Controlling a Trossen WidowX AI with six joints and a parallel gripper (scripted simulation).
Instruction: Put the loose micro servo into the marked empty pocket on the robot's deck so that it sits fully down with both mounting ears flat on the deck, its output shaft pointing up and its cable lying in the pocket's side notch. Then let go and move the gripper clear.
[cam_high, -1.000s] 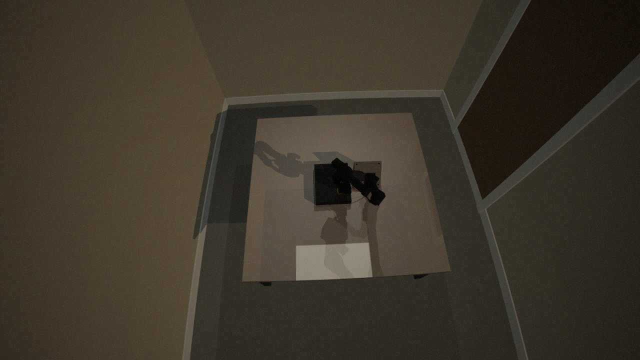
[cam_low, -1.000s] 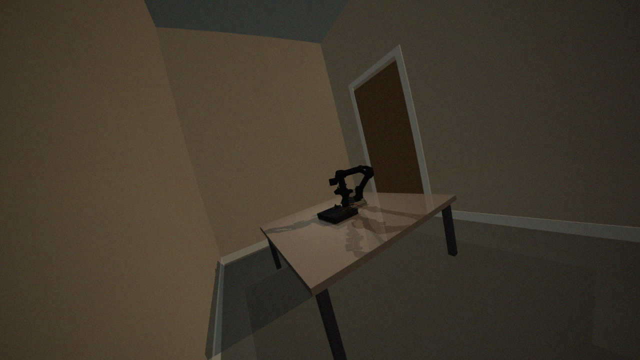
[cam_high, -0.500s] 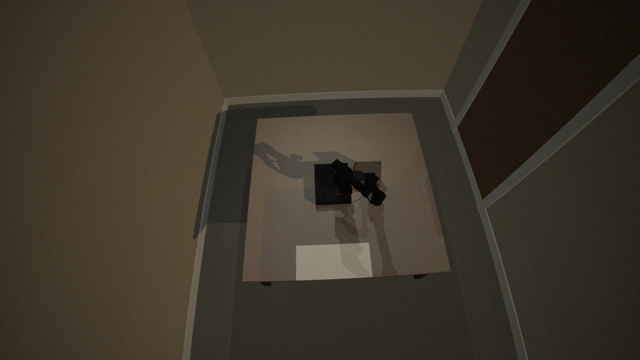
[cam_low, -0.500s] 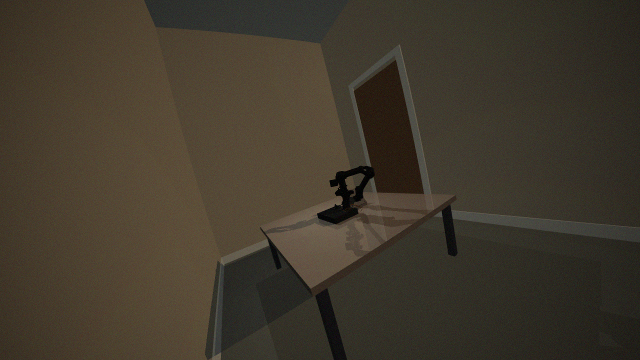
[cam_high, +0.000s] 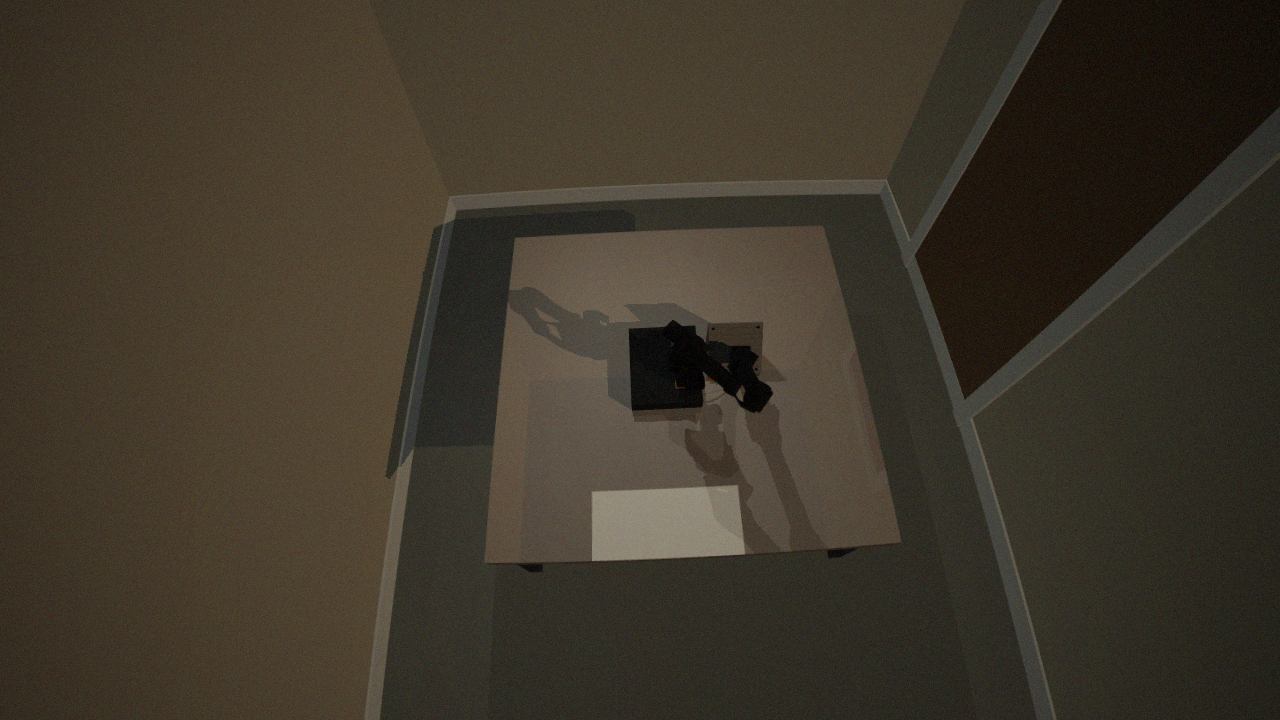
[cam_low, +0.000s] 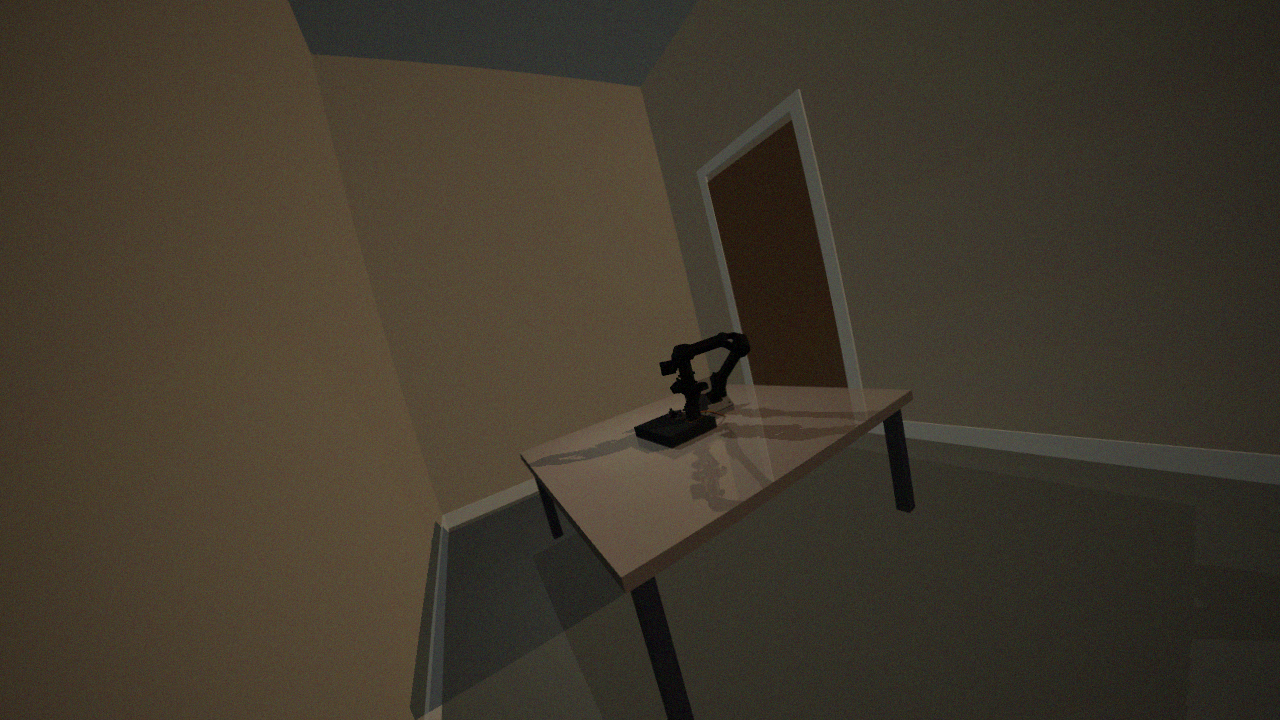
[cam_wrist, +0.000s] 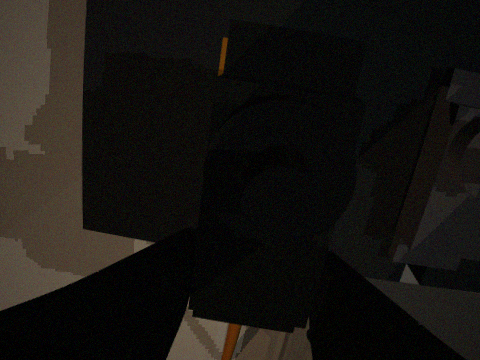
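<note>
Now: gripper tip 130 mm short of the black robot deck, 80 mm above it and 70 mm to the left of it.
</note>
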